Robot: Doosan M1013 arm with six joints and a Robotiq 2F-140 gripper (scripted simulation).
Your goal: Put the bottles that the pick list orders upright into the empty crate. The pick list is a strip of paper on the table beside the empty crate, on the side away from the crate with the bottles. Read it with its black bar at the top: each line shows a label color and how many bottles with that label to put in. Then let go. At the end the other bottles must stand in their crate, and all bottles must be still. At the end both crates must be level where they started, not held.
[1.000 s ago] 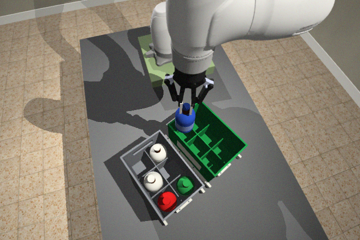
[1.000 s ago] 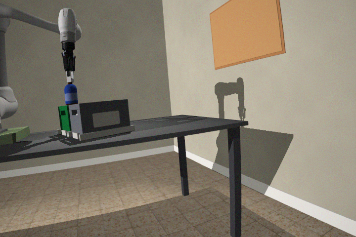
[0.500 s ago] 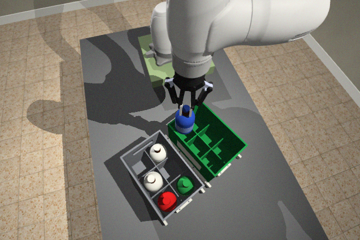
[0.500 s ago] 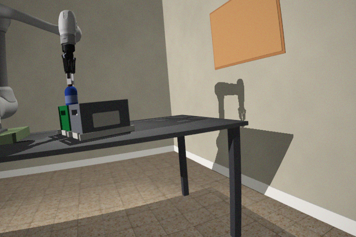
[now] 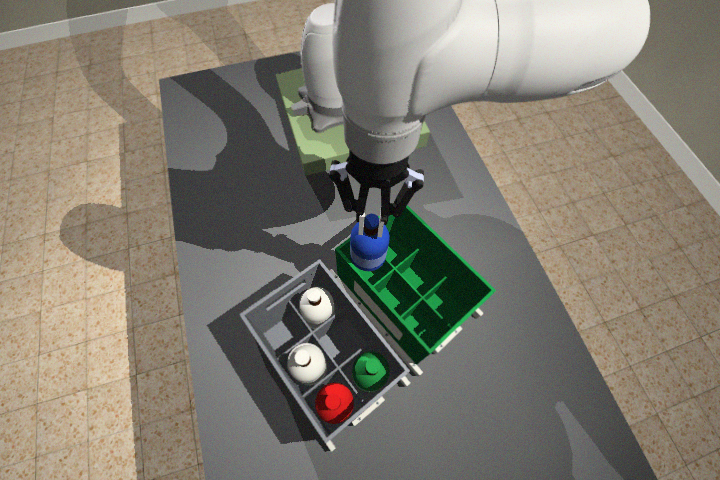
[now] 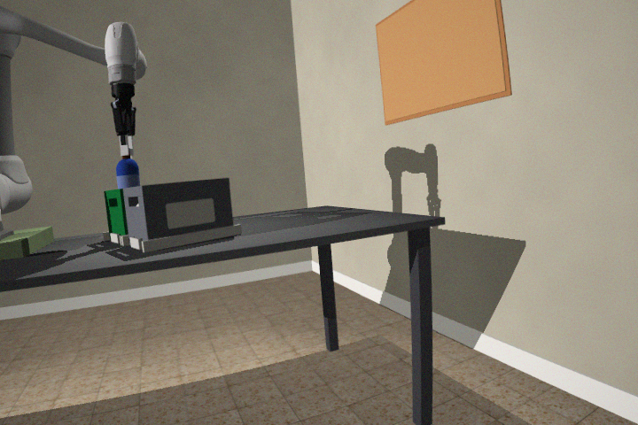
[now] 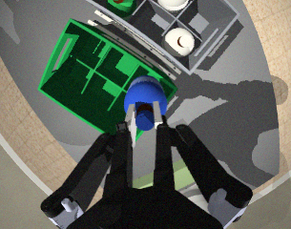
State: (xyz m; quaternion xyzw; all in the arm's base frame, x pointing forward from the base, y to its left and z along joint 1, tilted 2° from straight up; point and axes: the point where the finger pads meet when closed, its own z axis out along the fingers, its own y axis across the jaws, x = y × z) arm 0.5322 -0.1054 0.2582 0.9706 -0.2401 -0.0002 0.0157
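The blue bottle is 8 cm below my hand. The rest, counted from my hand: green bottle 20 cm ahead, 7 cm to the right, 23 cm below; grey crate 13 cm ahead, 14 cm to the right, 23 cm below; green crate 6 cm ahead, 7 cm to the left, 23 cm below.
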